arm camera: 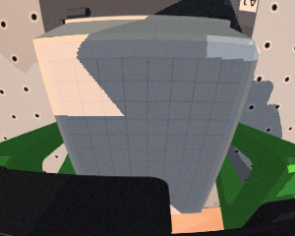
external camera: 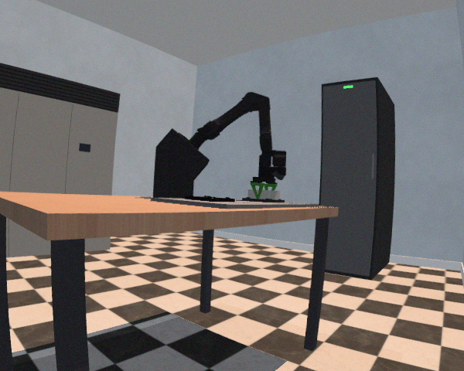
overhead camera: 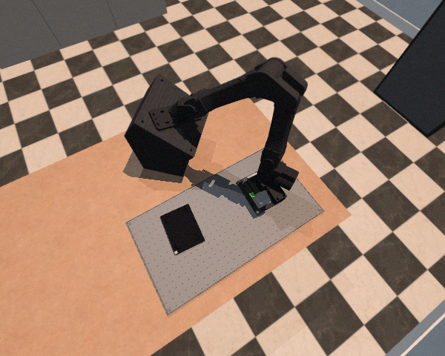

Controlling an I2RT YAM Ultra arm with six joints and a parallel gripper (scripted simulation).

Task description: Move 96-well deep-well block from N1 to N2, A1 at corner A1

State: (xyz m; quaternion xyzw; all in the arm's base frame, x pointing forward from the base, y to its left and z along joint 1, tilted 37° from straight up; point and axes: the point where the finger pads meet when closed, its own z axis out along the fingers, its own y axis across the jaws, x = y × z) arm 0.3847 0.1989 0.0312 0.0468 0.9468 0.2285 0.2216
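Now: hand 20 mm above the plate nest N1. From my hand the other things lie so: deep-well block: 10 mm above; plate nest N2: 340 mm to the right, 20 mm below.
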